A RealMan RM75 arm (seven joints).
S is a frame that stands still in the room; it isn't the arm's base.
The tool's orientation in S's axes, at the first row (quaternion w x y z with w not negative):
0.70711, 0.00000, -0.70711, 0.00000
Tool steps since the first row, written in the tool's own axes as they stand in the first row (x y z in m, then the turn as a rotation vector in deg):
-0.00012, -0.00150, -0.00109, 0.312, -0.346, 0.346
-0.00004, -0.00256, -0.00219, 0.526, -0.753, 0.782
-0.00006, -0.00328, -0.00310, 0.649, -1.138, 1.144
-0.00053, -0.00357, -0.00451, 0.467, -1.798, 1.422
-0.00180, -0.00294, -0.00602, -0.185, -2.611, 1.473
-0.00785, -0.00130, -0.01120, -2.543, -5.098, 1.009
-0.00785, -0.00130, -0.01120, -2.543, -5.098, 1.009
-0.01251, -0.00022, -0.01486, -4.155, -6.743, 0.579
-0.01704, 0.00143, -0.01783, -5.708, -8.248, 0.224
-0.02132, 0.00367, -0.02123, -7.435, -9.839, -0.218
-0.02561, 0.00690, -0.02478, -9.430, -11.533, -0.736
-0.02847, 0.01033, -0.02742, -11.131, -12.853, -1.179
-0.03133, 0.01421, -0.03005, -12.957, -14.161, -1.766
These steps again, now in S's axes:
0.00109, -0.00150, -0.00012, -0.346, -0.346, 0.312
0.00219, -0.00256, -0.00004, -0.782, -0.753, 0.526
0.00310, -0.00328, -0.00006, -1.144, -1.138, 0.649
0.00451, -0.00357, -0.00053, -1.422, -1.798, 0.467
0.00602, -0.00294, -0.00180, -1.473, -2.611, -0.185
0.01120, -0.00130, -0.00785, -1.009, -5.098, -2.543
0.01120, -0.00130, -0.00785, -1.009, -5.098, -2.543
0.01486, -0.00022, -0.01251, -0.579, -6.743, -4.155
0.01783, 0.00143, -0.01704, -0.224, -8.248, -5.708
0.02123, 0.00367, -0.02132, 0.218, -9.839, -7.435
0.02478, 0.00690, -0.02561, 0.736, -11.533, -9.430
0.02742, 0.01033, -0.02847, 1.179, -12.853, -11.131
0.03005, 0.01421, -0.03133, 1.766, -14.161, -12.957

